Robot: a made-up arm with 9 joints. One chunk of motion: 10 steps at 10 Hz.
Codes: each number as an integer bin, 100 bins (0 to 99) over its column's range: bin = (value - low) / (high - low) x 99, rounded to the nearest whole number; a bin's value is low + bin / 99 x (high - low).
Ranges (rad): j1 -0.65..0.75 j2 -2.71..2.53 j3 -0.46..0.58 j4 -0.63..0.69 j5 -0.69..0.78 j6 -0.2..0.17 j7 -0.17..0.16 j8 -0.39..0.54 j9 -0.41..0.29
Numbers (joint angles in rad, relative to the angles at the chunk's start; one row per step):
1: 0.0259 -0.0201 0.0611 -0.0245 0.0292 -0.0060 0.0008 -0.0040 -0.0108
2: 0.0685 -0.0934 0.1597 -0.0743 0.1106 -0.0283 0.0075 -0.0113 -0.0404
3: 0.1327 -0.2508 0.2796 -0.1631 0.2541 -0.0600 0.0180 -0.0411 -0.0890
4: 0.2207 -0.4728 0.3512 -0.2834 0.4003 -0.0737 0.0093 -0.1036 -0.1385
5: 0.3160 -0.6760 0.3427 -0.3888 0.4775 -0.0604 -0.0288 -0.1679 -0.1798
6: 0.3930 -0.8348 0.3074 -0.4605 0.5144 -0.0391 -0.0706 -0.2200 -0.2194
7: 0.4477 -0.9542 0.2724 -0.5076 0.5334 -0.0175 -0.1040 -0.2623 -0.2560
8: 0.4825 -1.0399 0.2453 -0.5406 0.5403 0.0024 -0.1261 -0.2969 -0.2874
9: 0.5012 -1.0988 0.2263 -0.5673 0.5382 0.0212 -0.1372 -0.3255 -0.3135
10: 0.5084 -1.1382 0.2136 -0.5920 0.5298 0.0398 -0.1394 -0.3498 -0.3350
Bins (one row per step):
1: 48 51 50 45 48 52 51 41 56
2: 51 49 59 42 54 46 53 40 52
3: 55 46 70 35 64 37 56 37 45
4: 62 42 77 26 73 34 54 30 38
5: 68 38 76 18 79 37 42 24 33
6: 74 35 73 13 81 43 30 18 27
7: 78 33 70 9 82 49 20 14 22
8: 80 32 67 7 83 54 13 10 17
9: 81 30 65 5 83 59 10 7 14
10: 82 30 64 3 82 64 9 4 11

